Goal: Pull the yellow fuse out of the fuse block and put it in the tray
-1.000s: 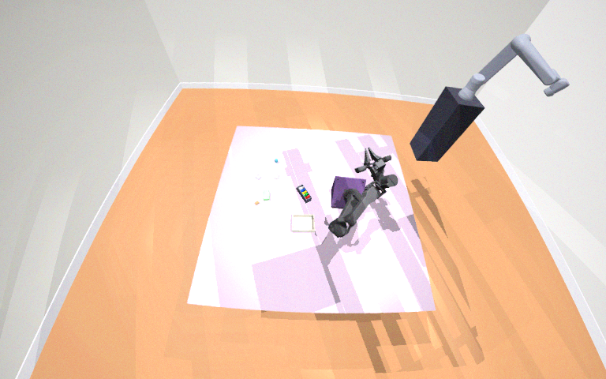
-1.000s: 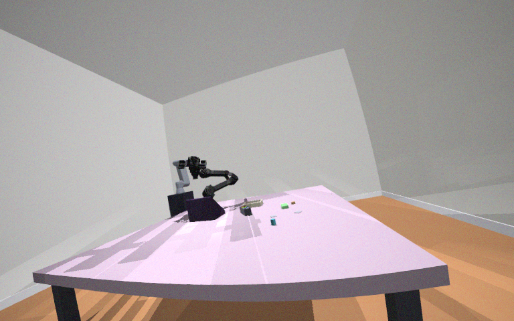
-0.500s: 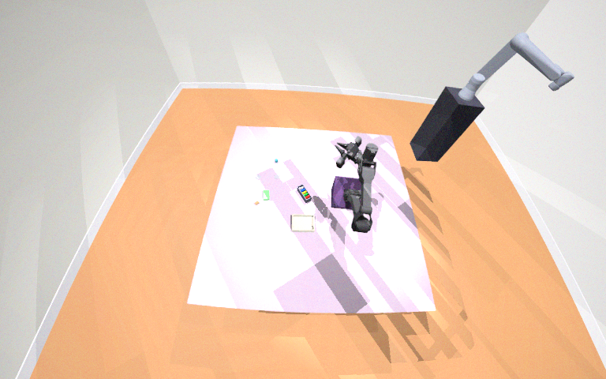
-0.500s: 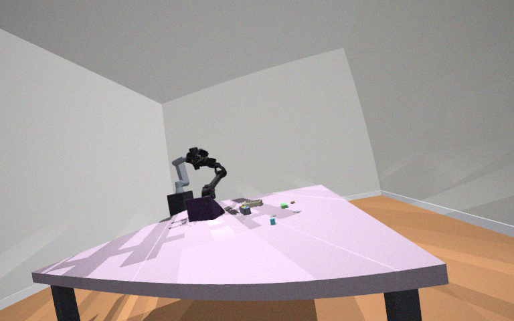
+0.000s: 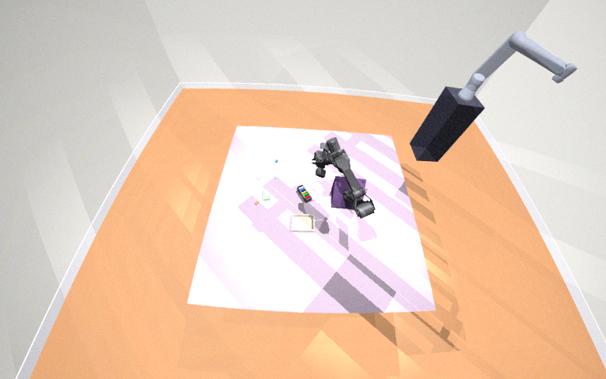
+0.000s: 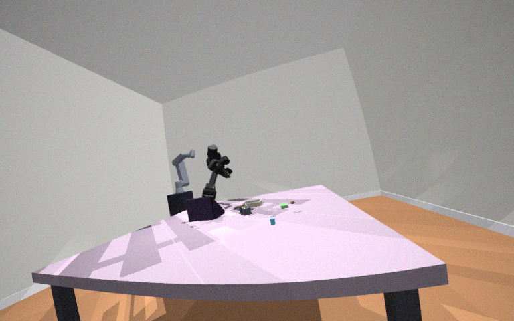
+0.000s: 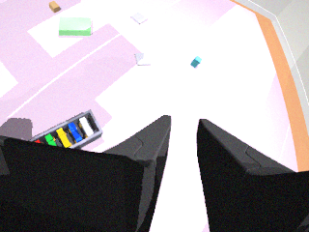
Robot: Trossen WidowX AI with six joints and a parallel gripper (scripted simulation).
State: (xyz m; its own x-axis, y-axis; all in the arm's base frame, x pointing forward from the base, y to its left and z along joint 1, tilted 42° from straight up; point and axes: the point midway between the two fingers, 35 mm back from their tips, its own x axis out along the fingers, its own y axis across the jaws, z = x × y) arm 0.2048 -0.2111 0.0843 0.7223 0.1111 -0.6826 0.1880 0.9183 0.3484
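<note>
Now: the yellow fuse 210 mm below my gripper tip, 80 mm to the left of it and 30 mm ahead of it. Round my gripper tip: blue fuse (210 mm below, 70 mm to the left, 40 mm ahead); then green fuse (210 mm below, 100 mm to the left, 20 mm ahead); then white fuse (210 mm below, 50 mm to the left, 50 mm ahead).
</note>
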